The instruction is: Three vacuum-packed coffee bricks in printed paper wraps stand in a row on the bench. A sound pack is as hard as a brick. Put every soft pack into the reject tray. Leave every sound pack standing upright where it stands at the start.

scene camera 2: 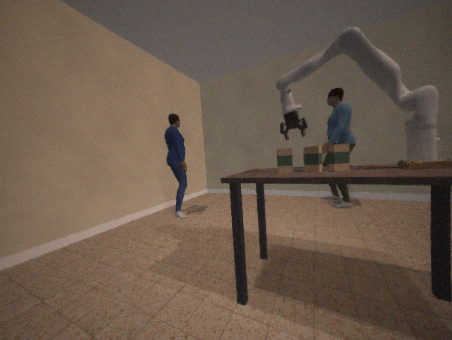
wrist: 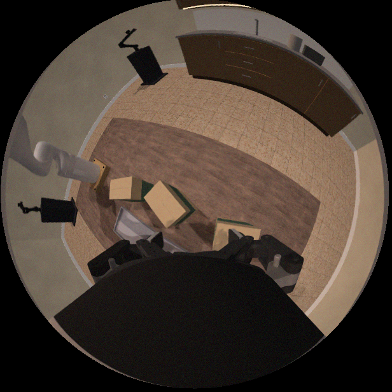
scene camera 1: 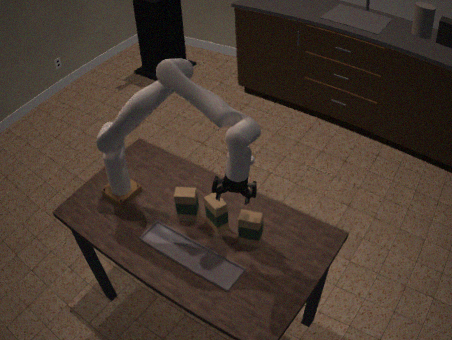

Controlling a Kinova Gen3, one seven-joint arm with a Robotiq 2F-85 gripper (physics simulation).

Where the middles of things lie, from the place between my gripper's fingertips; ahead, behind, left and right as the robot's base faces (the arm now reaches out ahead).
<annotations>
Now: the grey reject tray (scene camera 1: 206,263) 70 mm behind my hand, 170 mm to the right of it and 210 mm below it.
</annotations>
